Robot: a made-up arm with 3 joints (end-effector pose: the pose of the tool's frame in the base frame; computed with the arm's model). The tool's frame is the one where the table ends. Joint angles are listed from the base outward.
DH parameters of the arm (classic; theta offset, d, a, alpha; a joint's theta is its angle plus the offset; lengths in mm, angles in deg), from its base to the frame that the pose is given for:
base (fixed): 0 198 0 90
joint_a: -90 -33 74 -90
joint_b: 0 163 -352 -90
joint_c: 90 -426 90 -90
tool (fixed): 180 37 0 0
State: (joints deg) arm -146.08 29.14 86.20
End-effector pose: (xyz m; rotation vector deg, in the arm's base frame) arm -0.1015 -0.5554 0.0013 -31.21 -124.41 17.98
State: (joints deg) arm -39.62 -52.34 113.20
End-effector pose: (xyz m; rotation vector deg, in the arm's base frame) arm 0.5106 0.1053 0.4503 -56.24 138.91 -42.06
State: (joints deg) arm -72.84 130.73 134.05
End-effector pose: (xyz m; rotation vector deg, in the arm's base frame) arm -0.5485 0.0147 -0.2353 -132.75 -68.79 -78.52
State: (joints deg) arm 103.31 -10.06 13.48
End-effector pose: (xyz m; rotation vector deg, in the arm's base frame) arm -0.4116 -0.3150 0.1870 -5.85 -89.58 -9.51
